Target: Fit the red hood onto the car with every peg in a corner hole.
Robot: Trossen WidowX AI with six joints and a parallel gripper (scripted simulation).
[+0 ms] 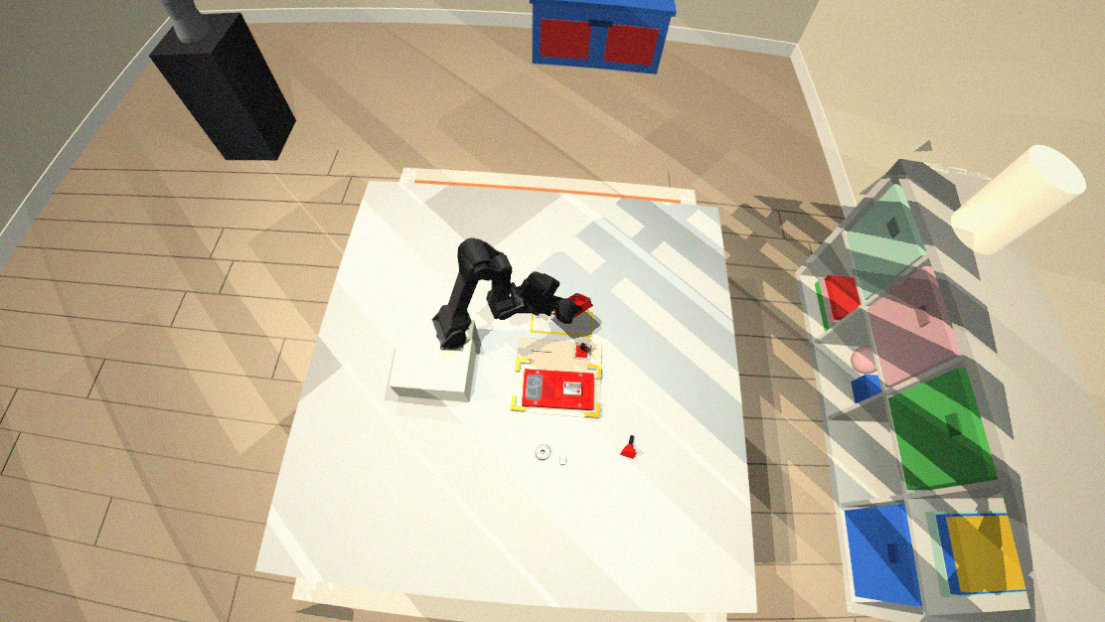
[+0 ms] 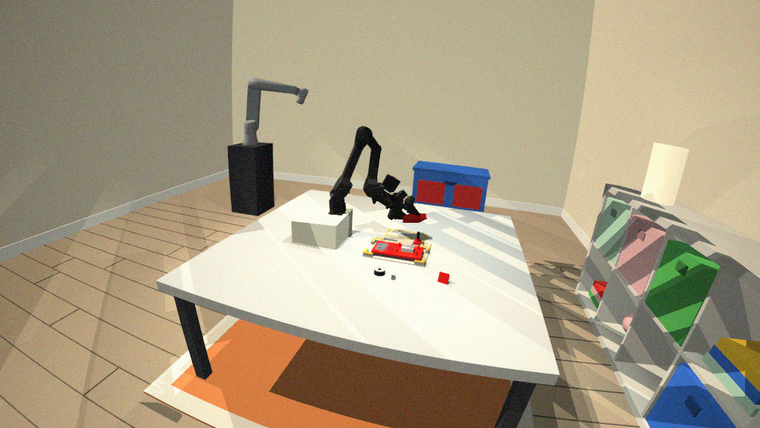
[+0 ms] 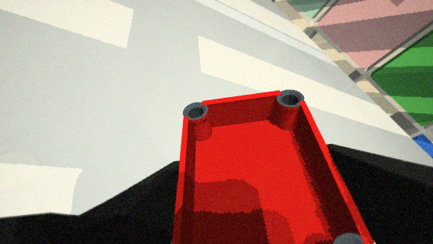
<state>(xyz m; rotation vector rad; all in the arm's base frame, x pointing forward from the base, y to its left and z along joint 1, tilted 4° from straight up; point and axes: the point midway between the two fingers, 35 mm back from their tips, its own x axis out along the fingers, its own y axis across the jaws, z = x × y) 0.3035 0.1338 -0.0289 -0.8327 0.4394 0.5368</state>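
My gripper tip is now 1 cm to the left of the red hood and 1 cm above it. Round my gripper tip: grey engine block: 1 cm ahead, 24 cm to the right, 6 cm below.
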